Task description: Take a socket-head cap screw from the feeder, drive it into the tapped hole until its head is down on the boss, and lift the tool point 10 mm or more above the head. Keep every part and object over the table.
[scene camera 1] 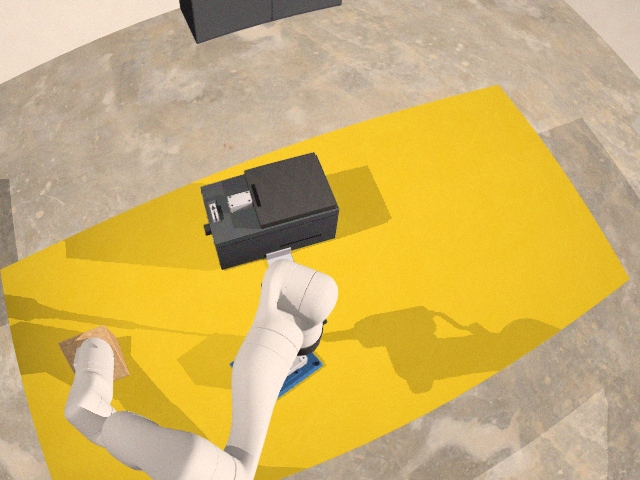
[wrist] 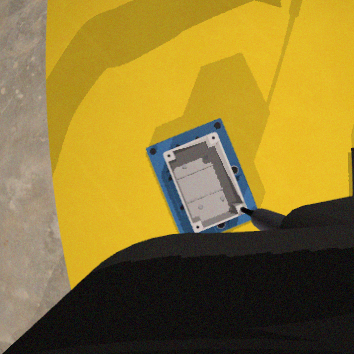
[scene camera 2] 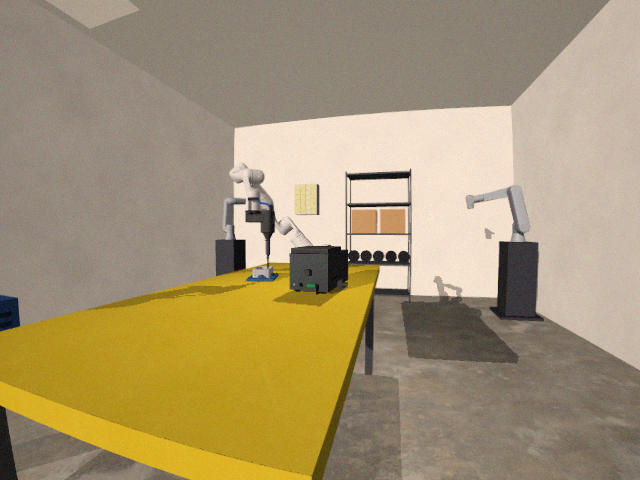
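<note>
Blue plate (wrist: 157,160). Screw feeder (scene camera 2: 323,270).
</note>
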